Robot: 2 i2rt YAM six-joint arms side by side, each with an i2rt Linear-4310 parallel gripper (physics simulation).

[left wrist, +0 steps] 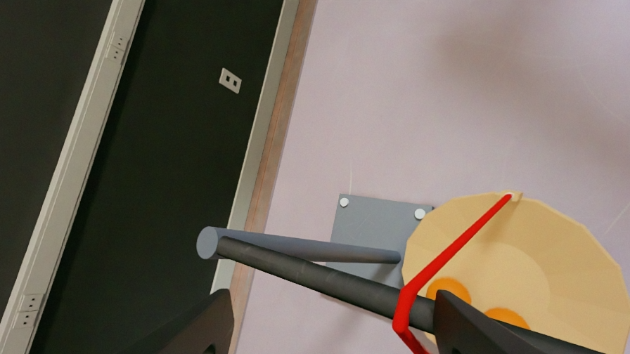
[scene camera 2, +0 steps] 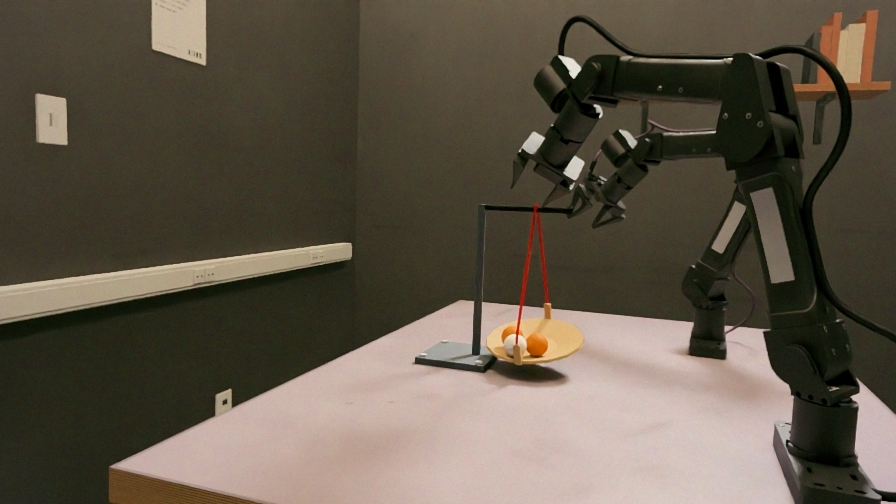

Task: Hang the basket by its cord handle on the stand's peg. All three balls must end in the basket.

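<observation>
The tan basket (scene camera 2: 567, 338) (left wrist: 565, 250) hangs slightly tilted above the table, its red cord (scene camera 2: 545, 269) (left wrist: 465, 240) looped over the dark peg (scene camera 2: 507, 208) (left wrist: 310, 275) of the grey stand (scene camera 2: 479, 282) (left wrist: 375, 220). Two orange balls (scene camera 2: 536, 344) (left wrist: 448, 289) and the white ball (scene camera 2: 514, 345) lie in the basket; the white one is mostly hidden in the left wrist view. My left gripper (scene camera 2: 529, 195) (left wrist: 330, 305) is open just above the peg, one finger close to the cord. My right gripper (scene camera 2: 583, 220) is open by the peg's free end.
The stand's base plate lies beside and partly under the basket's rim on the pink table (scene camera 2: 375, 438) (left wrist: 400, 100). The two arms are close together above the basket's right side in scene camera 2. A wall shelf (scene camera 2: 842, 90) with books is at the upper right.
</observation>
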